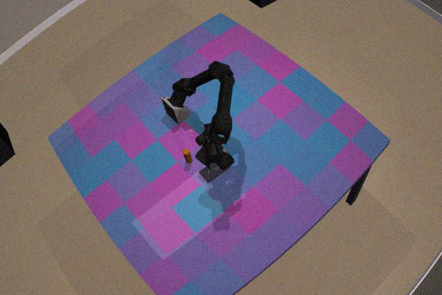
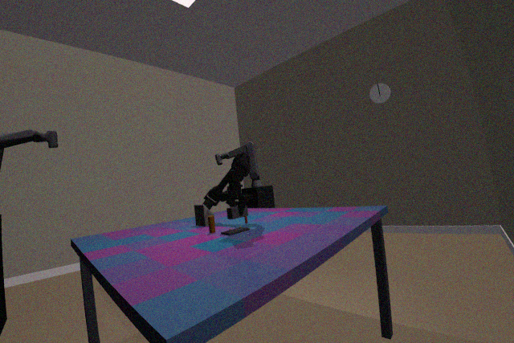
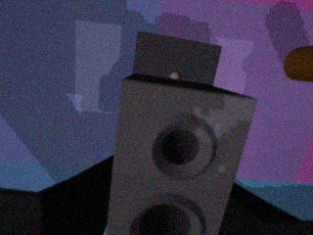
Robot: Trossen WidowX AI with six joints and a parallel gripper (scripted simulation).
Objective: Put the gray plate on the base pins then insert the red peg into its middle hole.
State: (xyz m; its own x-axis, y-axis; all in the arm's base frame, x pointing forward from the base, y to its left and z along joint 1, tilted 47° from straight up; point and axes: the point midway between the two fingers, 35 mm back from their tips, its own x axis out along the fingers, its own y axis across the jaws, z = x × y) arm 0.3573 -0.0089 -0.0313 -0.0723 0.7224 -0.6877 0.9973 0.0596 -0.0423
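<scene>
My gripper tip is 10 mm past the dark base, 20 mm to the left of it and 70 mm above it. The rest, counted from my gripper tip: red peg 130 mm behind, 160 mm to the left, 30 mm below; then orange cylinder 120 mm behind, 80 mm to the right, 30 mm below; then gray plate 30 mm above.
</scene>
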